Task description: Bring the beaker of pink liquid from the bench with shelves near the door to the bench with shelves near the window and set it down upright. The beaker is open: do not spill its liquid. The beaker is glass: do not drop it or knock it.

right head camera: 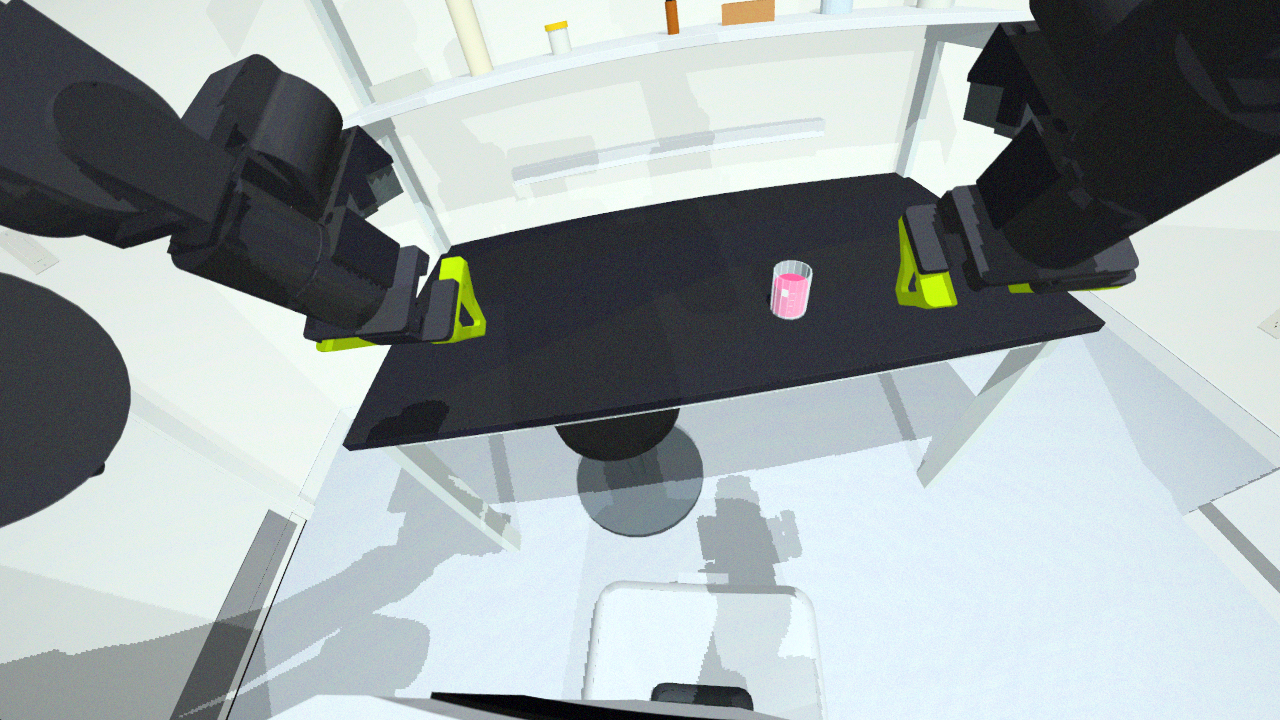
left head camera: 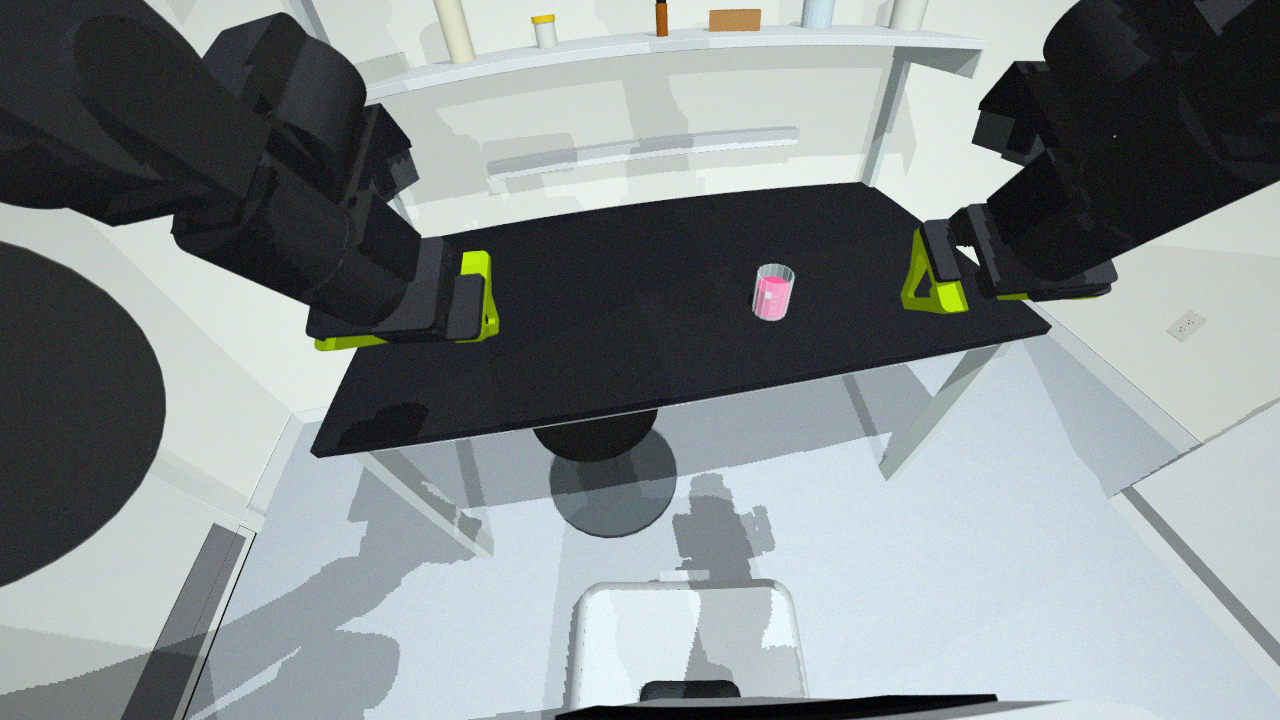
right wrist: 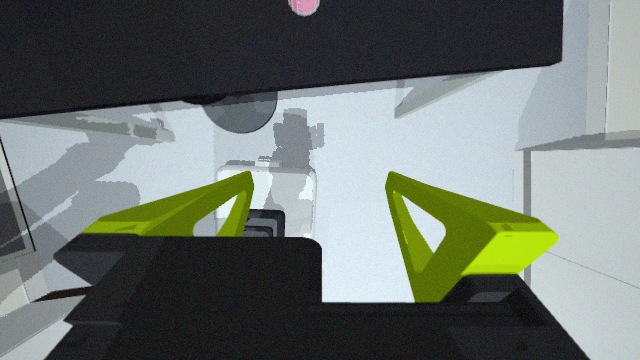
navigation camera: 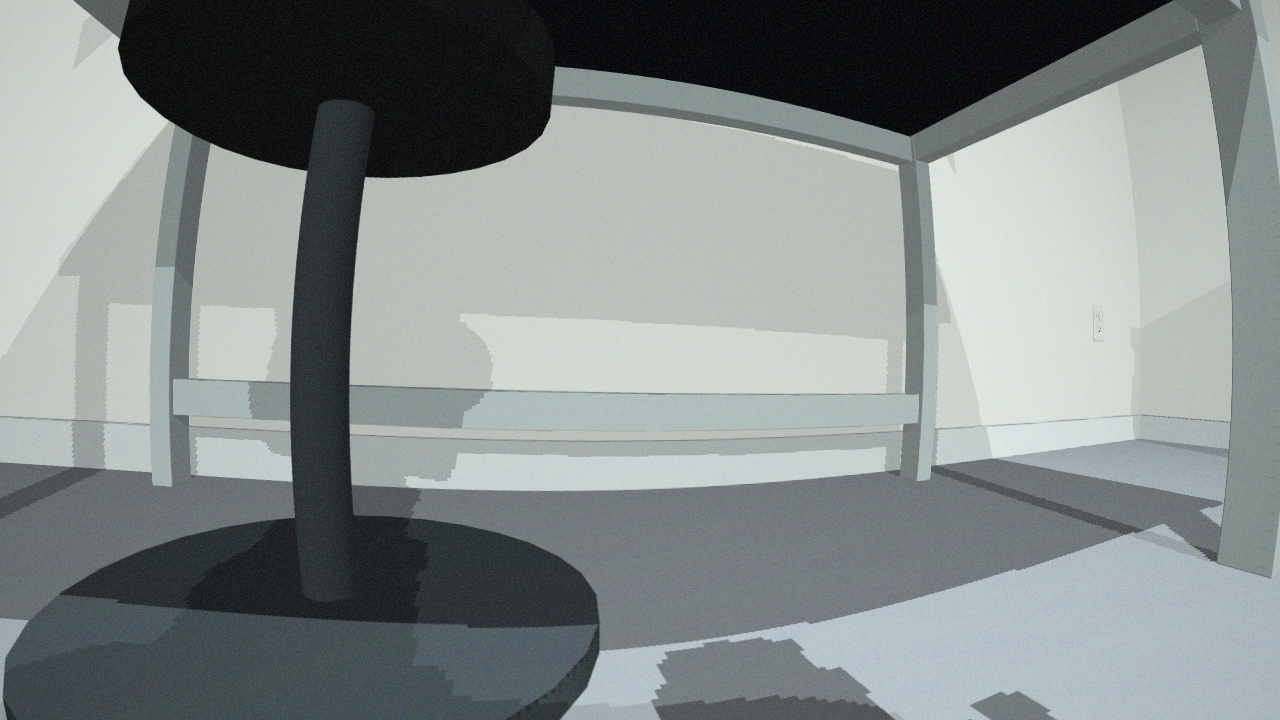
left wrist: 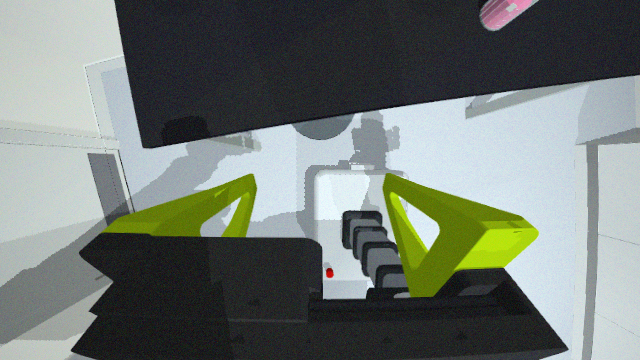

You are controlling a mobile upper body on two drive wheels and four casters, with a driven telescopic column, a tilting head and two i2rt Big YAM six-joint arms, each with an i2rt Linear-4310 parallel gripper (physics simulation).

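The glass beaker of pink liquid (left head camera: 772, 300) (right head camera: 791, 297) (left wrist: 502, 14) (right wrist: 304, 5) stands upright on the black top of a bench with shelves (left head camera: 608, 286) (right head camera: 626, 277) (left wrist: 300, 65) (right wrist: 400, 40), right of its middle in the head views; the wrist views cut it off at the top. My left gripper (left head camera: 407, 336) (right head camera: 402, 340) (left wrist: 319, 180) is open and empty, well left of the beaker, over the bench's left end. My right gripper (left head camera: 1006, 302) (right head camera: 995, 293) (right wrist: 319, 178) is open and empty, to the right of the beaker over the bench's right end. Neither touches the beaker.
A shelf (left head camera: 608, 55) (right head camera: 617, 53) behind the bench holds a yellow-capped jar (left head camera: 545, 32) (right head camera: 558, 38), a brown bottle (left head camera: 661, 19) (right head camera: 672, 17) and a brown box (left head camera: 734, 19) (right head camera: 748, 12). A stool (left head camera: 613, 492) (right head camera: 640, 492) (navigation camera: 322, 358) stands partly under the bench's front edge, ahead of my white base (left head camera: 644, 626).
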